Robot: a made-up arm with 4 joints.
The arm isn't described. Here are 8 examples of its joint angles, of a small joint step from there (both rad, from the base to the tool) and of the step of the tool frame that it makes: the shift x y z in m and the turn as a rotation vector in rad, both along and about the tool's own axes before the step.
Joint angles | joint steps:
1: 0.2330 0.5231 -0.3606 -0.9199 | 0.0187 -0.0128 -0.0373 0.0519
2: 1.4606 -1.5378 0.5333 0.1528 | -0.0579 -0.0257 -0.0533 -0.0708
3: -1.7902 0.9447 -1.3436 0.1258 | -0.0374 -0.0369 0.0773 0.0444
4: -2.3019 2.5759 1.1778 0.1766 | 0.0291 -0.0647 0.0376 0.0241
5: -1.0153 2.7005 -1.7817 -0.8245 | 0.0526 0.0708 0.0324 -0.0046
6: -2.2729 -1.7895 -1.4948 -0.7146 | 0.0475 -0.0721 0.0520 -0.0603
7: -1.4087 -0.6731 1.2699 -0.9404 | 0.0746 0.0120 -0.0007 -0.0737
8: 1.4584 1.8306 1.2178 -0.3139 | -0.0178 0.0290 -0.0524 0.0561
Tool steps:
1: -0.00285 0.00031 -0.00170 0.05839 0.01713 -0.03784
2: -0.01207 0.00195 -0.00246 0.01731 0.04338 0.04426
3: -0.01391 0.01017 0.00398 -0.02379 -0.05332 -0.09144
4: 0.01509 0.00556 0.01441 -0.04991 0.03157 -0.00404
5: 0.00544 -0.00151 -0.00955 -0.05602 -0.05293 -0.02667
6: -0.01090 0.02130 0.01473 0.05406 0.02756 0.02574
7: 0.00984 -0.01909 -0.02603 0.06654 -0.02025 0.09267
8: -0.00844 0.00431 -0.00587 0.02617 0.00127 -0.04677
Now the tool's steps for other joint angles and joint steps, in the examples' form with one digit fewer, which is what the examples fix.
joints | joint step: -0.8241 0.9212 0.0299 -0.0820 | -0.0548 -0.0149 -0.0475 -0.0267
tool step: 0.0050 -0.0014 0.0099 -0.0233 0.0245 0.0553
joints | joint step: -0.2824 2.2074 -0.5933 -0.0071 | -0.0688 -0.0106 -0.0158 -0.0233
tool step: 0.0165 -0.0145 0.0039 -0.0272 -0.0114 0.0749
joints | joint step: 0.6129 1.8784 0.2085 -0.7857 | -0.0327 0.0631 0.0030 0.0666
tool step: -0.0057 0.0023 -0.0129 -0.0641 -0.0632 -0.0453
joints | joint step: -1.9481 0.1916 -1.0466 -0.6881 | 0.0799 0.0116 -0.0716 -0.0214
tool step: 0.0041 -0.0203 0.0006 0.1025 0.0497 0.0982
